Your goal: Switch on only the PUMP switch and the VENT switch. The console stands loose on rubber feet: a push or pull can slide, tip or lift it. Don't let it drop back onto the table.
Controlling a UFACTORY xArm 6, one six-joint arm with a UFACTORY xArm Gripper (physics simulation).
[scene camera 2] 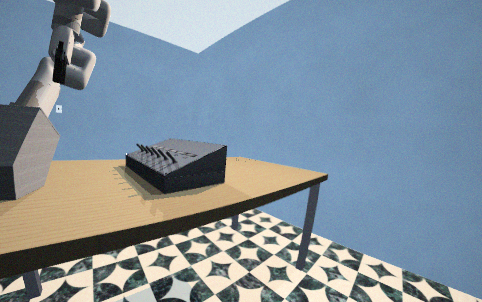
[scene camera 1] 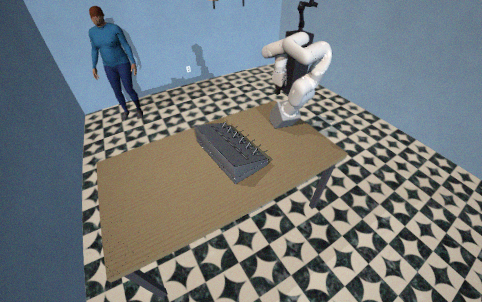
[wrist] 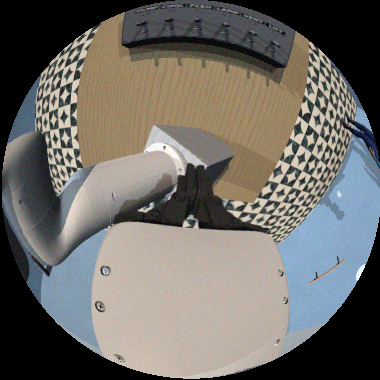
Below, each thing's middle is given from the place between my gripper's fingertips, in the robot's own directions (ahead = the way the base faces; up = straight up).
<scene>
Now: hand 41 cm short of the dark grey console [scene camera 2: 197, 164], 6 cm to the right of it and 25 cm above it.
</scene>
